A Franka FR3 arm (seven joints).
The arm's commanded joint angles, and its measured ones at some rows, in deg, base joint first. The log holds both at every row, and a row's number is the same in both.
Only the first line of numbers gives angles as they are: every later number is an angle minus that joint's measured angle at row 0.
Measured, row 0: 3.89 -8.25 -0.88 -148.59 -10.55 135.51 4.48
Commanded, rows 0 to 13: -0.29 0.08 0.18 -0.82 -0.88 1.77 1.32; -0.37 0.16 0.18 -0.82 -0.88 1.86 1.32; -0.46 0.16 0.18 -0.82 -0.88 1.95 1.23; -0.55 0.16 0.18 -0.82 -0.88 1.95 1.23; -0.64 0.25 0.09 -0.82 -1.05 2.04 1.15; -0.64 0.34 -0.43 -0.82 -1.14 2.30 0.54; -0.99 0.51 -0.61 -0.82 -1.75 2.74 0.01; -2.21 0.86 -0.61 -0.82 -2.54 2.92 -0.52; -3.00 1.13 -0.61 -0.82 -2.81 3.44 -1.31; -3.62 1.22 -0.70 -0.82 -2.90 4.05 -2.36; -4.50 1.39 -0.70 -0.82 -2.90 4.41 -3.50; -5.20 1.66 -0.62 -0.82 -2.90 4.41 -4.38; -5.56 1.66 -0.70 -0.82 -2.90 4.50 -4.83; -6.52 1.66 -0.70 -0.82 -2.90 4.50 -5.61
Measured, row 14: -3.77 0.35 -0.68 0.03 -2.18 2.11 -2.83
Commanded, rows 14 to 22: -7.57 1.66 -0.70 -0.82 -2.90 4.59 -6.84; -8.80 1.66 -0.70 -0.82 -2.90 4.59 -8.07; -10.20 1.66 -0.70 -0.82 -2.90 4.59 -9.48; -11.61 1.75 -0.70 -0.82 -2.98 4.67 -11.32; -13.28 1.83 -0.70 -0.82 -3.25 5.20 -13.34; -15.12 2.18 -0.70 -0.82 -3.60 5.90 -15.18; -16.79 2.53 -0.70 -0.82 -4.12 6.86 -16.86; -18.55 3.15 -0.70 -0.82 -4.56 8.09 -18.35; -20.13 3.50 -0.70 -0.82 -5.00 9.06 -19.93
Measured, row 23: -15.65 1.05 -0.99 0.01 -3.41 4.94 -15.78
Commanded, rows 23 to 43: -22.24 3.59 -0.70 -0.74 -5.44 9.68 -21.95; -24.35 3.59 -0.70 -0.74 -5.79 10.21 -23.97; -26.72 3.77 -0.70 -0.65 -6.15 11.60 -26.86; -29.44 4.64 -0.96 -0.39 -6.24 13.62 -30.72; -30.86 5.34 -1.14 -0.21 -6.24 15.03 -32.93; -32.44 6.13 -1.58 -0.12 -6.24 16.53 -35.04; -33.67 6.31 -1.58 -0.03 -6.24 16.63 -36.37; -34.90 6.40 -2.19 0.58 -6.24 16.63 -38.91; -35.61 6.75 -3.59 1.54 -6.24 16.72 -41.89; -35.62 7.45 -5.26 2.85 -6.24 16.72 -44.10; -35.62 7.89 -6.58 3.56 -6.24 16.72 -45.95; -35.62 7.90 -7.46 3.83 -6.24 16.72 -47.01; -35.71 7.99 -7.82 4.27 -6.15 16.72 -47.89; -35.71 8.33 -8.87 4.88 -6.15 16.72 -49.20; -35.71 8.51 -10.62 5.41 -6.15 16.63 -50.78; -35.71 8.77 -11.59 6.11 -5.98 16.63 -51.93; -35.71 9.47 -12.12 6.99 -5.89 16.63 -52.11; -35.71 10.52 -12.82 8.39 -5.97 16.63 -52.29; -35.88 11.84 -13.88 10.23 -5.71 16.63 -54.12; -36.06 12.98 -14.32 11.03 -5.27 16.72 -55.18; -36.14 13.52 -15.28 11.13 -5.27 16.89 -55.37
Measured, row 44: -35.13 9.97 -14.19 8.82 -5.34 15.81 -53.26
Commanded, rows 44 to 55: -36.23 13.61 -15.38 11.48 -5.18 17.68 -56.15; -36.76 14.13 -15.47 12.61 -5.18 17.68 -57.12; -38.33 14.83 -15.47 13.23 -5.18 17.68 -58.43; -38.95 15.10 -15.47 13.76 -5.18 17.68 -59.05; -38.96 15.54 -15.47 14.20 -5.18 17.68 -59.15; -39.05 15.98 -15.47 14.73 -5.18 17.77 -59.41; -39.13 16.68 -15.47 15.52 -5.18 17.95 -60.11; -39.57 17.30 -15.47 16.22 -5.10 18.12 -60.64; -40.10 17.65 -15.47 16.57 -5.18 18.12 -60.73; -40.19 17.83 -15.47 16.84 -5.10 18.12 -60.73; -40.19 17.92 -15.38 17.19 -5.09 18.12 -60.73; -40.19 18.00 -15.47 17.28 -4.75 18.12 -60.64
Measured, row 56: -38.97 16.16 -16.10 15.47 -5.34 17.33 -59.42
